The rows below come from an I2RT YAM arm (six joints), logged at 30 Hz.
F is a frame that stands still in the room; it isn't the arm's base.
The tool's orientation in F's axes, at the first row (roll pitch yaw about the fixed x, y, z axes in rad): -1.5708 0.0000 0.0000
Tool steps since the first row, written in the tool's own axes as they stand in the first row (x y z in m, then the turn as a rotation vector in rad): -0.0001 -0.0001 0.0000 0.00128 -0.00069 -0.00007; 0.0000 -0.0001 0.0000 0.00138 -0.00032 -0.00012; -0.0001 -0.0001 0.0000 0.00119 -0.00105 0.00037; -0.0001 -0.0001 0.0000 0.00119 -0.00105 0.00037; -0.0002 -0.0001 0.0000 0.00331 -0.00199 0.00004; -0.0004 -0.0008 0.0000 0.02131 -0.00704 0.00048; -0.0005 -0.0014 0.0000 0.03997 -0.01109 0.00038; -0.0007 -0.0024 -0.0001 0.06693 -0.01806 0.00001
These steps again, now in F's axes. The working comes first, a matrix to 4 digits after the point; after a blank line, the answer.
The tool's axes in the first row as the columns of a matrix, in F's axes (used below as rounded here):
1.0000 0.0000 0.0000
0.0000 0.0000 1.0000
0.0000 -1.0000 0.0000

-0.0001 0.0000 0.0001 0.00128 -0.00007 0.00069; 0.0000 0.0000 0.0001 0.00138 -0.00012 0.00032; -0.0001 0.0000 0.0001 0.00119 0.00037 0.00105; -0.0001 0.0000 0.0001 0.00119 0.00037 0.00105; -0.0002 0.0000 0.0001 0.00331 0.00004 0.00199; -0.0004 0.0000 0.0008 0.02131 0.00048 0.00704; -0.0005 0.0000 0.0014 0.03997 0.00038 0.01109; -0.0007 -0.0001 0.0024 0.06693 0.00001 0.01806
